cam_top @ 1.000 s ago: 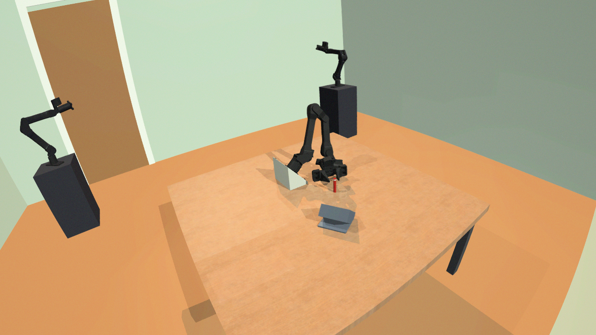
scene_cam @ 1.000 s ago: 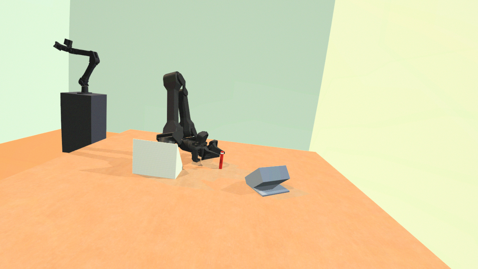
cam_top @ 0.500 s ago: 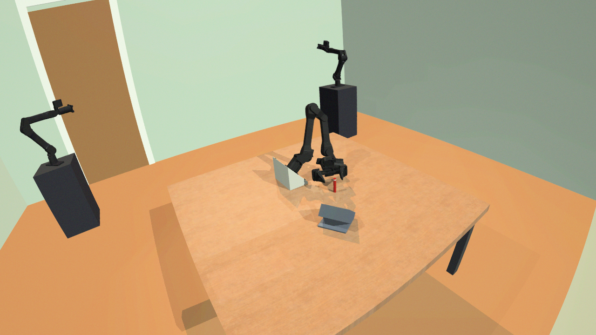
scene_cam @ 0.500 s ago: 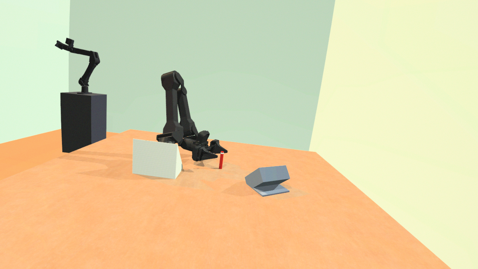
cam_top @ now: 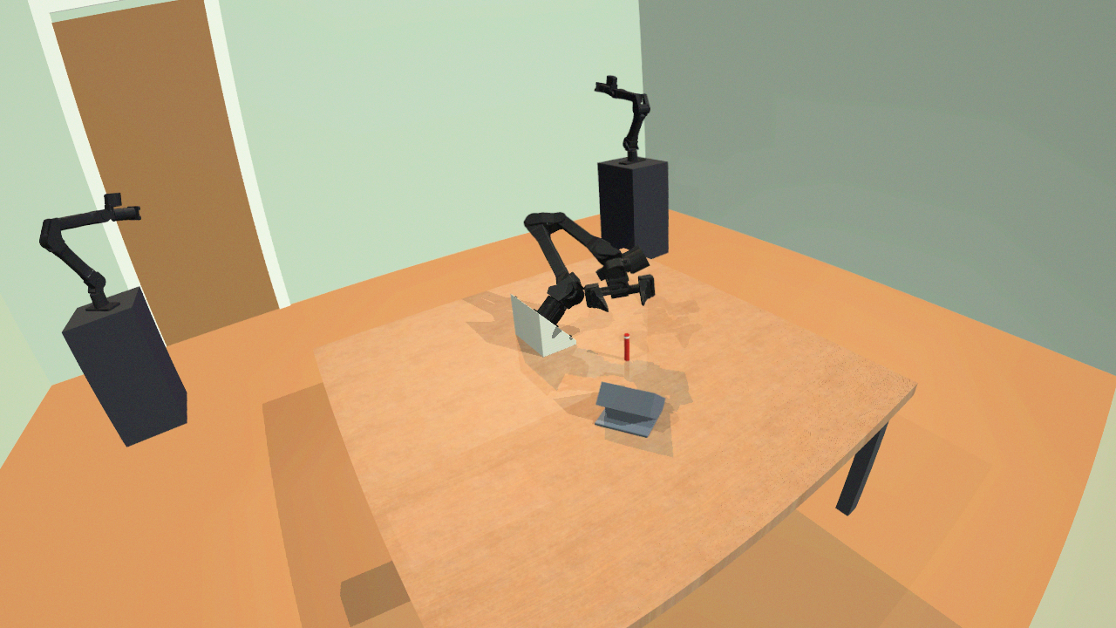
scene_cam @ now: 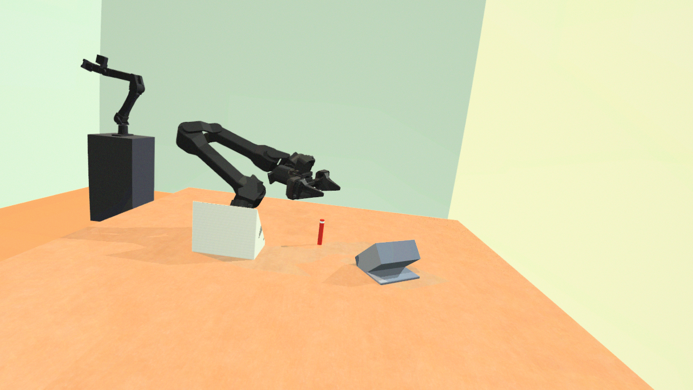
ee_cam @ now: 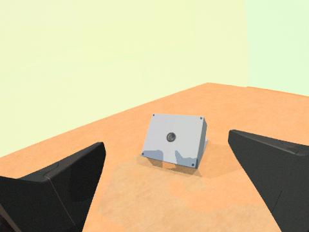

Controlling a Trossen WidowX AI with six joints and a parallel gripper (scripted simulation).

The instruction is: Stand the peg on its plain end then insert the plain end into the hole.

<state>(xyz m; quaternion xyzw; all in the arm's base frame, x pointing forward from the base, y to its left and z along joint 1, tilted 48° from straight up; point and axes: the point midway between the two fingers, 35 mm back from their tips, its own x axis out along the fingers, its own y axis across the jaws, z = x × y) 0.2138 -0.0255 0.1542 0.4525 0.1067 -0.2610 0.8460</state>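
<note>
My gripper tip is now 12 cm above the red peg, 2 cm to the right of it and 2 cm past it. Also, from my gripper tip: grey-blue panel block: 16 cm ahead, 14 cm below, 13 cm to the right.
</note>
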